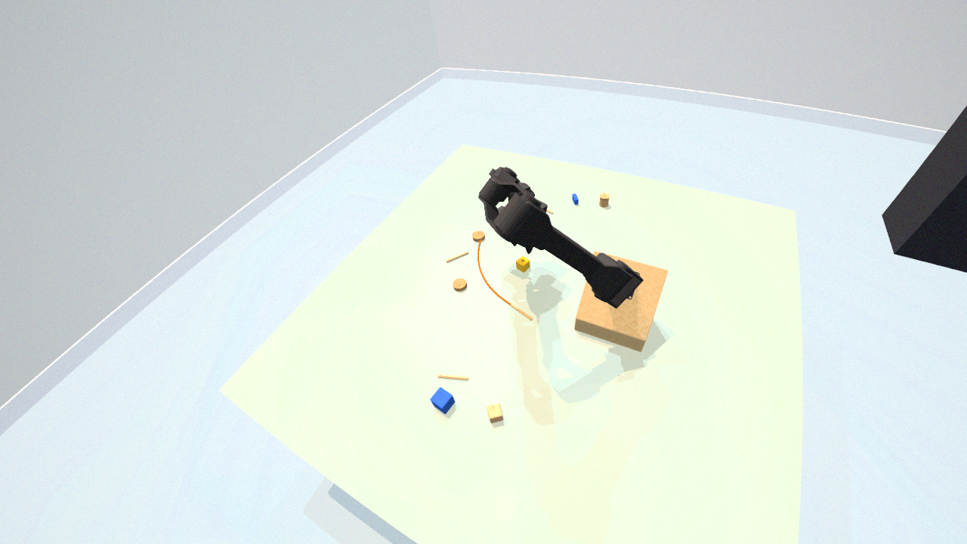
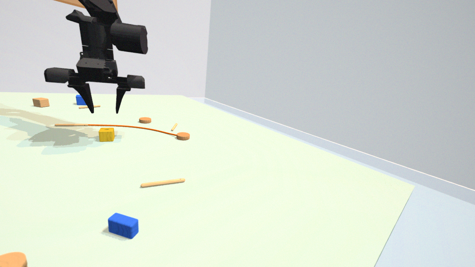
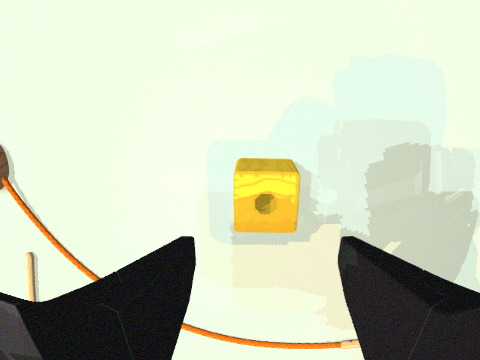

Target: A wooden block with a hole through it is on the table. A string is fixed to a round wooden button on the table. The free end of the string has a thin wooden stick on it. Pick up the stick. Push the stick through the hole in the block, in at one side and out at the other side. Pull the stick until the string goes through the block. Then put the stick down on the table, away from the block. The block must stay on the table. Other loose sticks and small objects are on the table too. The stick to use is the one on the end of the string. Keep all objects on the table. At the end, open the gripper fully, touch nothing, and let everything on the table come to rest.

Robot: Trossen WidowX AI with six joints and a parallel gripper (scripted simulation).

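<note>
My gripper tip is now 6 cm above the yellow block. The rest, counted from my gripper tip: short wooden cylinder: 37 cm to the right, 14 cm behind, 6 cm below; thin wooden stick: 15 cm to the left, 7 cm below, 5 cm behind; blue block: 35 cm to the right, 6 cm below, 4 cm behind.
</note>
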